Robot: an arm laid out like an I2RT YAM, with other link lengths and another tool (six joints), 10 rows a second.
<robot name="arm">
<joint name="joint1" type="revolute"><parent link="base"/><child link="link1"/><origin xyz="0.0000 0.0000 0.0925" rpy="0.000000 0.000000 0.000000"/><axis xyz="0 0 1"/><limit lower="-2.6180" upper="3.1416"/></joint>
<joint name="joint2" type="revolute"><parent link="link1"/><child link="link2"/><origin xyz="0.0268 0.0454 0.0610" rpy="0.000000 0.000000 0.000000"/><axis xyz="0 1 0"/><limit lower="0.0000" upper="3.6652"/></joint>
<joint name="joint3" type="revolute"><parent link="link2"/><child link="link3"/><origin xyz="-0.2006 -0.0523 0.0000" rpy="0.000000 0.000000 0.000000"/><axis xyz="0 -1 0"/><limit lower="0.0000" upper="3.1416"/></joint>
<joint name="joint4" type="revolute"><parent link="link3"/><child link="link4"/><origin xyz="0.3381 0.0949 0.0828" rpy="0.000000 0.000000 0.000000"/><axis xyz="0 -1 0"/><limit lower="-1.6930" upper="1.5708"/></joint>
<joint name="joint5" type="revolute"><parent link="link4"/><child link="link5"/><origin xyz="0.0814 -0.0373 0.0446" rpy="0.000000 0.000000 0.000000"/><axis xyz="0 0 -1"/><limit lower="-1.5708" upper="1.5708"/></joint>
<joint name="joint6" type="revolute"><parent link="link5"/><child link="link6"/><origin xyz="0.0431 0.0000 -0.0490" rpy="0.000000 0.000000 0.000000"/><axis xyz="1 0 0"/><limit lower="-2.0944" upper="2.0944"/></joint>
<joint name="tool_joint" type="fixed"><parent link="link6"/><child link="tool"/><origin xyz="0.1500 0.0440 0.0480" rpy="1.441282 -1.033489 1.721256"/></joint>
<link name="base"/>
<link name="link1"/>
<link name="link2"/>
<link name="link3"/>
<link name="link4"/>
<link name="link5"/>
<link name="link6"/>
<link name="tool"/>
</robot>
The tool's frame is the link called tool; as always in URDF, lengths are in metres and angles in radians.
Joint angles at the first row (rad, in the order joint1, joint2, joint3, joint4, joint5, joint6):
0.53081, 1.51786, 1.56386, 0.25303, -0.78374, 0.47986
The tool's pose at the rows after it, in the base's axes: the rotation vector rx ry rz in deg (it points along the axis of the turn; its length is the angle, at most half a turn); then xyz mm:
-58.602 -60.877 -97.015 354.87 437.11 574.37
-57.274 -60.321 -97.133 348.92 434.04 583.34
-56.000 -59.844 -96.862 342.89 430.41 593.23
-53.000 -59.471 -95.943 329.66 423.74 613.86
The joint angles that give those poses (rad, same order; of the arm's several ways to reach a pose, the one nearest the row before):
0.52999, 1.51768, 1.56023, 0.28799, -0.79566, 0.54063
0.53147, 1.50845, 1.56159, 0.30699, -0.80001, 0.56215
0.53106, 1.50105, 1.56931, 0.32000, -0.80991, 0.58706
0.52981, 1.49683, 1.59949, 0.34538, -0.84014, 0.63731

